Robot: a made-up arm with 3 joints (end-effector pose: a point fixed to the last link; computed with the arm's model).
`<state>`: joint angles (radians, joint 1 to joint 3).
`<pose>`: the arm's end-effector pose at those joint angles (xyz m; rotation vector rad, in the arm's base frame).
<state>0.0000 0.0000 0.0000</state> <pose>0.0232 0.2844 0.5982 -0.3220 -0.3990 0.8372</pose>
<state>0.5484 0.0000 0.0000</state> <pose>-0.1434 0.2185 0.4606 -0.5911 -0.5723 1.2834</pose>
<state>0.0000 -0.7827 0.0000</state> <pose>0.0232 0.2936 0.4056 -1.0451 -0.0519 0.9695</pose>
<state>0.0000 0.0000 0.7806</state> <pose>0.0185 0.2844 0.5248 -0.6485 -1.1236 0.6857</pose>
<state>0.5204 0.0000 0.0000</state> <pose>-0.1365 0.2244 0.4679 -0.5772 -0.5635 1.2607</pose>
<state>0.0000 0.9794 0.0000</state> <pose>0.0232 0.0939 0.7405 0.5861 -0.7541 0.5572</pose>
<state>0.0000 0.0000 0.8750</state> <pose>0.0219 0.2844 0.5163 -0.6866 -1.2107 0.6606</pose>
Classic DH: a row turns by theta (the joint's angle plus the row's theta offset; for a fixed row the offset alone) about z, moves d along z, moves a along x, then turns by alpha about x. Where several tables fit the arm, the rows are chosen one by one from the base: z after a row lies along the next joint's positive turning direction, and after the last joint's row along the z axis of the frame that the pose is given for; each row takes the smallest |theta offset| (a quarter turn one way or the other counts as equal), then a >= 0, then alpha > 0; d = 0 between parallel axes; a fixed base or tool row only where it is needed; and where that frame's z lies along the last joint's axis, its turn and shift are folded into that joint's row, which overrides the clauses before.
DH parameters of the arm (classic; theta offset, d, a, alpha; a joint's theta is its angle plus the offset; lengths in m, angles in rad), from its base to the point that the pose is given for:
base (fixed): -0.8842 0.5145 0.157 0.6788
joint 1: -0.8112 -0.1165 -0.1468 -2.0779
joint 2: 1.0981 -0.046 -0.0652 1.5708
joint 3: -1.0865 -0.2194 0.0572 1.6898
tool (fixed): -2.2569 0.0785 0 0

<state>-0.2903 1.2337 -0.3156</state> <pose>0.0951 -0.0214 0.7702 1.0403 -0.6635 0.3791</pose>
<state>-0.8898 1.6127 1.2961</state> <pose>0.2136 -0.0736 0.7595 0.0536 -1.0528 -1.6263</pose>
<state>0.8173 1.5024 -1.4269</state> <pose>0.0237 -0.0148 0.6935 1.0074 0.6990 1.9981</pose>
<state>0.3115 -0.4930 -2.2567</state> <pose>0.1015 0.3089 0.4162 0.0120 1.7108 0.3444</pose>
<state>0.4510 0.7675 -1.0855</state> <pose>-0.0200 0.1367 0.7014 0.5163 0.3619 1.4319</pose>
